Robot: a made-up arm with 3 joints.
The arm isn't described. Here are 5 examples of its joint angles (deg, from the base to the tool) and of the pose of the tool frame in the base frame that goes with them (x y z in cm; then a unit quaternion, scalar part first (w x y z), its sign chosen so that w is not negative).
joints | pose
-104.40 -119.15 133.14 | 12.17 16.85 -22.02 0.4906 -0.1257 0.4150 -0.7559
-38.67 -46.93 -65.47 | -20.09 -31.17 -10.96 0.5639 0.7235 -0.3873 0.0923
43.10 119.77 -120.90 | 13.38 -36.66 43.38 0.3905 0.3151 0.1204 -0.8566
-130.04 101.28 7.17 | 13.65 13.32 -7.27 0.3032 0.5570 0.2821 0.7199
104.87 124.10 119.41 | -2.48 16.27 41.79 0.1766 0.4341 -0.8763 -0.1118
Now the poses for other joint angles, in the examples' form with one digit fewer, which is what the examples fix.
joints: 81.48 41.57 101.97
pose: -12.0 -8.6 39.9 0.028 0.934 -0.349 -0.063
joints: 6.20 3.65 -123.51
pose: -8.5 -47.8 22.7 0.520 0.854 0.014 -0.029
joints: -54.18 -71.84 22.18
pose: -11.3 -4.3 -11.9 0.778 0.223 -0.461 -0.363
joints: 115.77 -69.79 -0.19
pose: -16.1 3.1 36.8 0.437 -0.694 -0.303 0.485
